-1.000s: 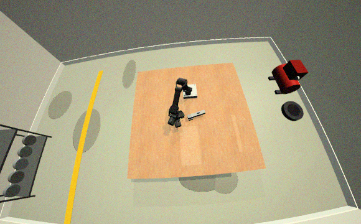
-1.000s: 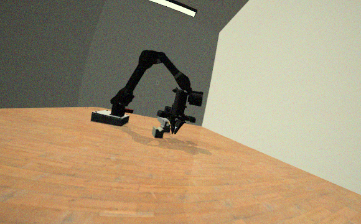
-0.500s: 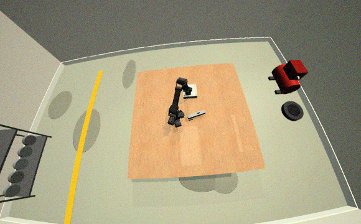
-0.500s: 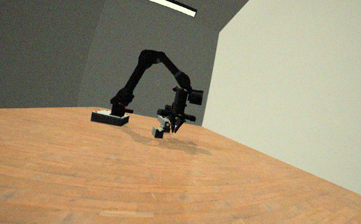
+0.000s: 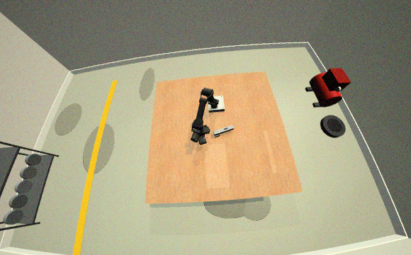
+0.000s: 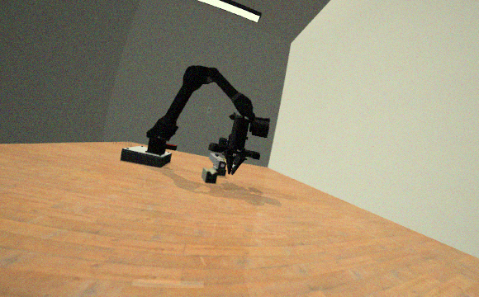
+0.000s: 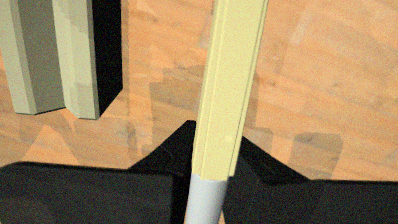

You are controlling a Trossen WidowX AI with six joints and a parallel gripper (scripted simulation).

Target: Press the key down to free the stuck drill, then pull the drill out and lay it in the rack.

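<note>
Now: the drill 4 cm to the left of my gripper tip, 4 cm above it and 1 cm behind it. Round my gripper tip: rack (7 cm behind, 2 cm to the left, 2 cm below); grey housing block (20 cm to the left, 3 cm behind, 1 cm above).
</note>
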